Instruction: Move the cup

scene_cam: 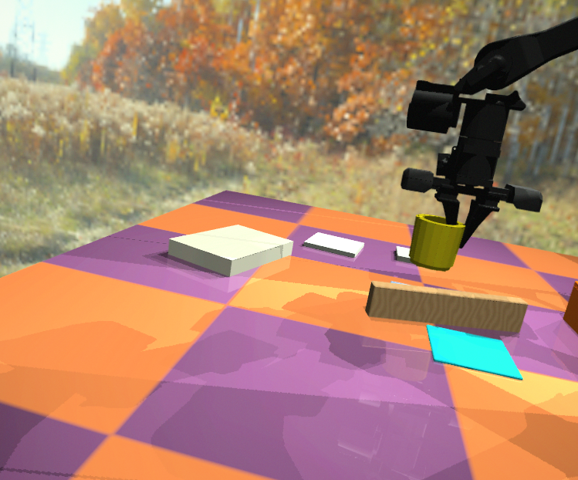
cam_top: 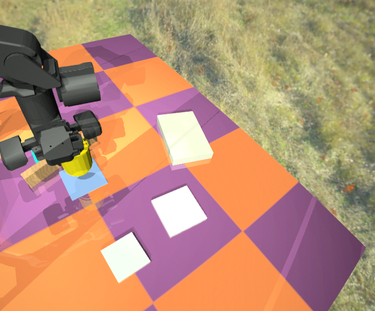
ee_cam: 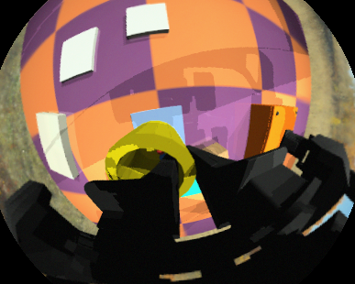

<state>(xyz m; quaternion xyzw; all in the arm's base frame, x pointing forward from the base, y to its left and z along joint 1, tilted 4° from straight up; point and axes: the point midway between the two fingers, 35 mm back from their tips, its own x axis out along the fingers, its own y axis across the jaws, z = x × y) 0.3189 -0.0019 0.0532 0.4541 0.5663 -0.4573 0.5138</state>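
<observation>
The cyan pad lies 40 mm behind my gripper tip, 150 mm to the left of it and 100 mm below it. The rest, counted from my gripper tip: red marble: 20 mm ahead, 10 mm to the left, 20 mm below; then yellow cup: 20 mm ahead; then light blue pad: 30 mm ahead, 10 mm to the left, 100 mm below.
</observation>
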